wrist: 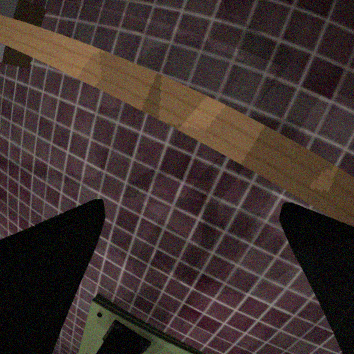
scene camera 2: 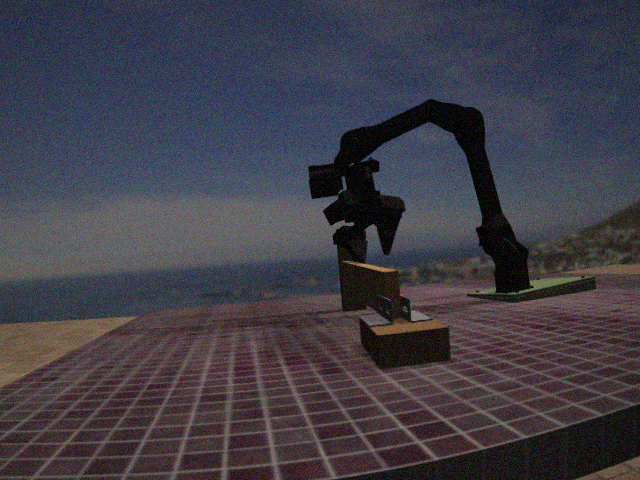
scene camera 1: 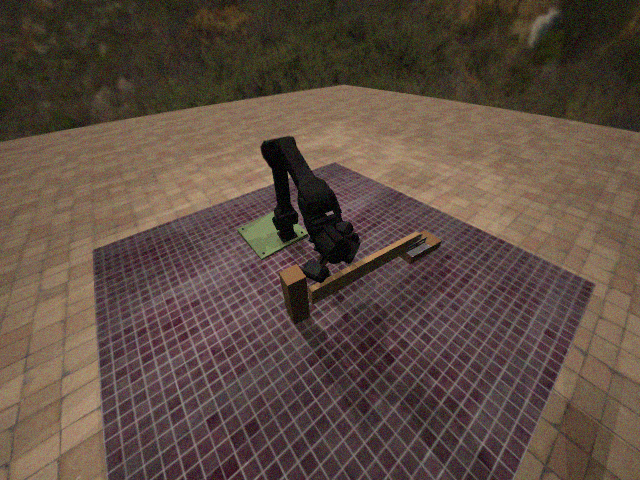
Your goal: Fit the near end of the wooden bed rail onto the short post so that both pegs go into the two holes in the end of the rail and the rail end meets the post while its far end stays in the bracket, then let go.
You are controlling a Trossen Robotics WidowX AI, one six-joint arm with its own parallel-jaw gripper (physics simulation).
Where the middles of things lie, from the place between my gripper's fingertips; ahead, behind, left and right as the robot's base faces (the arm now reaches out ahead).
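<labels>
Wooden bed rail [scene camera 2: 363,281]: 3 cm below my hand, 4 cm ahead of it, 11 cm to the left of it. Grey bracket [scene camera 2: 383,318]: 6 cm below my hand, 3 cm ahead of it, 32 cm to the left of it.
</labels>
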